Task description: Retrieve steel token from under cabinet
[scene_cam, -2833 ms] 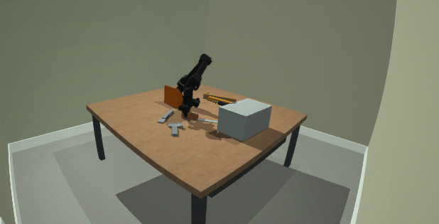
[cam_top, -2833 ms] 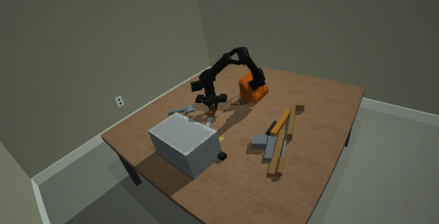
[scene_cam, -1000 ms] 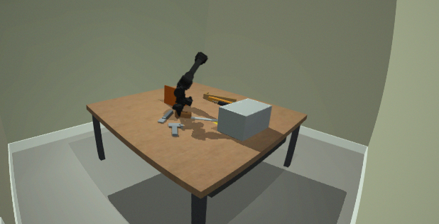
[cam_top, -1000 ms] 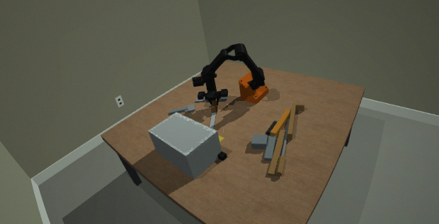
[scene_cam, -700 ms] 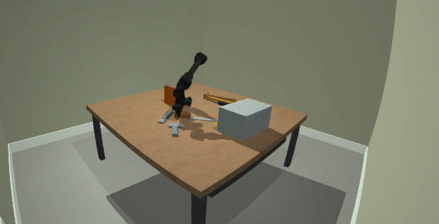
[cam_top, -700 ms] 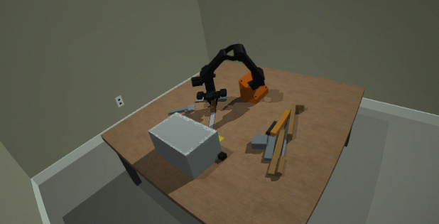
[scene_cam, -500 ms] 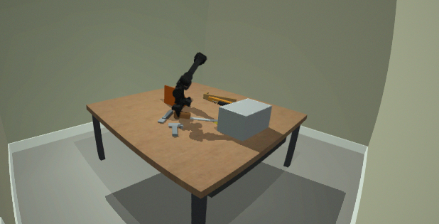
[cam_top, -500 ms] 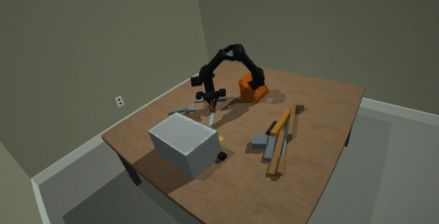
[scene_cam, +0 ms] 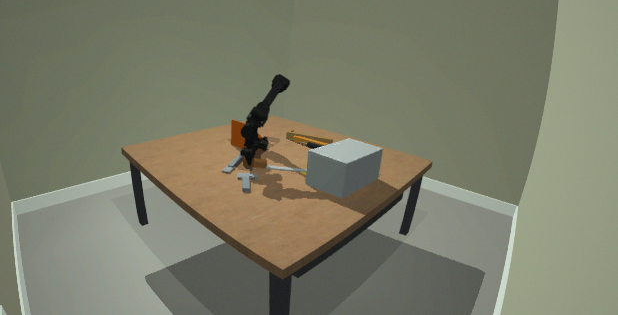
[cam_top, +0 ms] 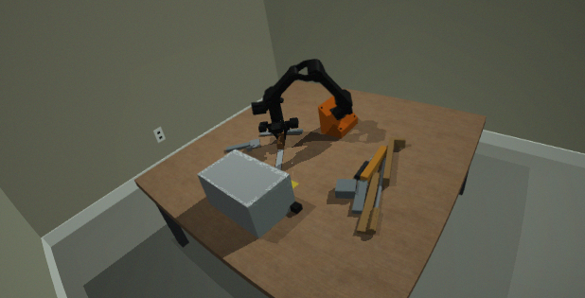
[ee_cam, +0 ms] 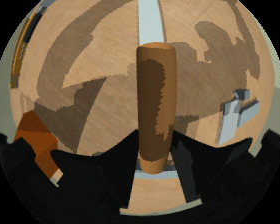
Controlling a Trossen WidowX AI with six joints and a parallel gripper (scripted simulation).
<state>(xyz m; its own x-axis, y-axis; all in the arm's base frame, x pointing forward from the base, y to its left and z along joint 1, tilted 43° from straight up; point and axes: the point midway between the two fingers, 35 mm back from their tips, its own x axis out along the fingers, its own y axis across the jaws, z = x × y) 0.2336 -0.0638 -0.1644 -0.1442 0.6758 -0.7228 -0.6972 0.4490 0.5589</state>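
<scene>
The grey t-piece is 13 cm ahead of my gripper tip and 12 cm to the right of it. Also, from my gripper tip: grey block (48 cm to the left, 10 cm ahead, 1 cm above); wooden stick (58 cm to the left, 9 cm ahead); orange bar (48 cm to the left, 9 cm behind, 1 cm above).
</scene>
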